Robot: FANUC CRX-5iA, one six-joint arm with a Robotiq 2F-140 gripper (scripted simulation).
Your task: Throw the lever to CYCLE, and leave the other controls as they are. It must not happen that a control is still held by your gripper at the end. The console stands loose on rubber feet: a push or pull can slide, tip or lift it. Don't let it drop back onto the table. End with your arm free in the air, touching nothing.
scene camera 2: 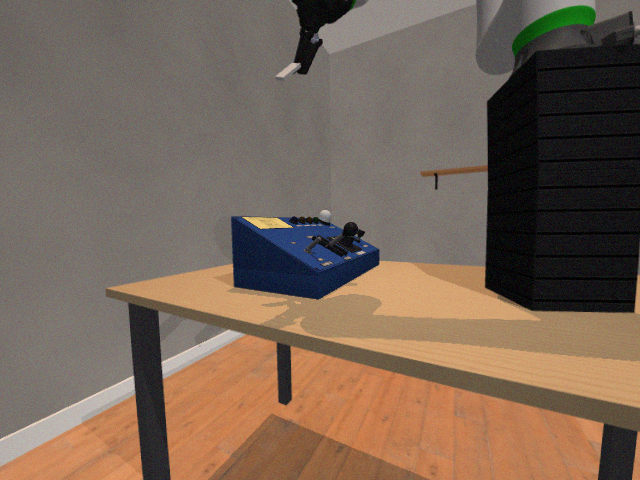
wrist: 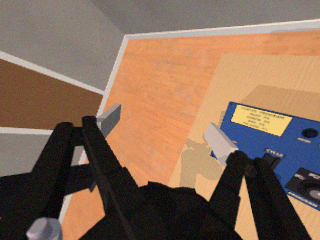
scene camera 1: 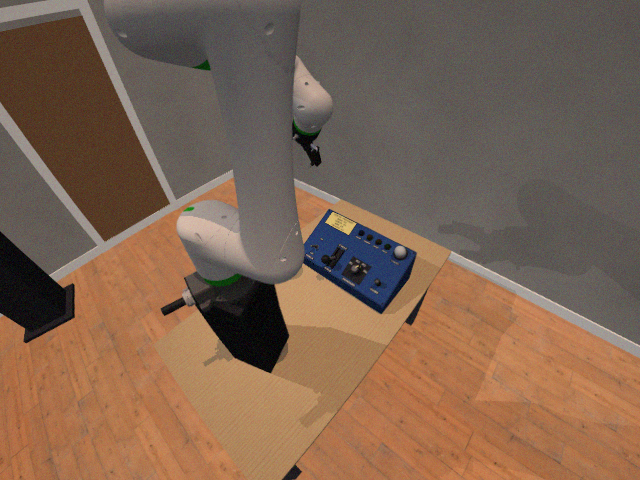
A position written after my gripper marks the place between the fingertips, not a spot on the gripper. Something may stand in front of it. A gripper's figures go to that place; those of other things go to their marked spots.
Scene:
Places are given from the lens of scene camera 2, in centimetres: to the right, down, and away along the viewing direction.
my gripper [scene camera 2: 267,41]: -11, -42, 52
blue console [scene camera 2: 270,254]: -12, 3, 59

